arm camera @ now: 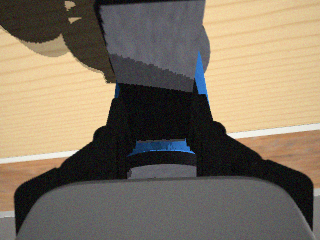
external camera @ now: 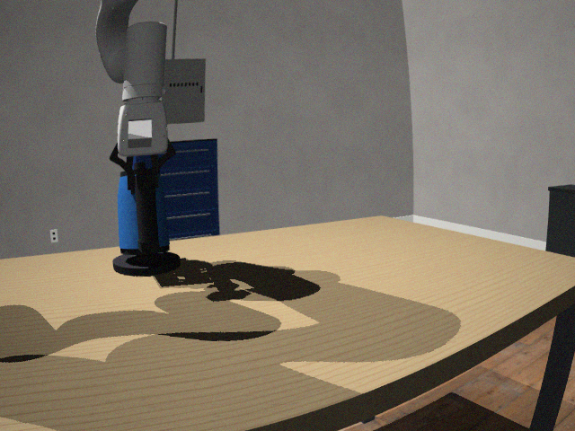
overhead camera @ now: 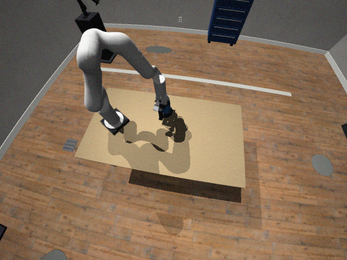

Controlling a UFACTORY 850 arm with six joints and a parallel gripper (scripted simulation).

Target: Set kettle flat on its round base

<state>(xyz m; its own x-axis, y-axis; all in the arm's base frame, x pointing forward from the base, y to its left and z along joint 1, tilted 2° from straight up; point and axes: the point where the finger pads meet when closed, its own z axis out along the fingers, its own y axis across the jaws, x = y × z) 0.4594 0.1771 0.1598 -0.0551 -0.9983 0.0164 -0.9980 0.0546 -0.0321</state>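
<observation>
Right now my hand is 2 cm to the right of the blue kettle and 5 cm above it. From my hand the other things lie so: round kettle base (5 cm to the left, 16 cm below).
</observation>
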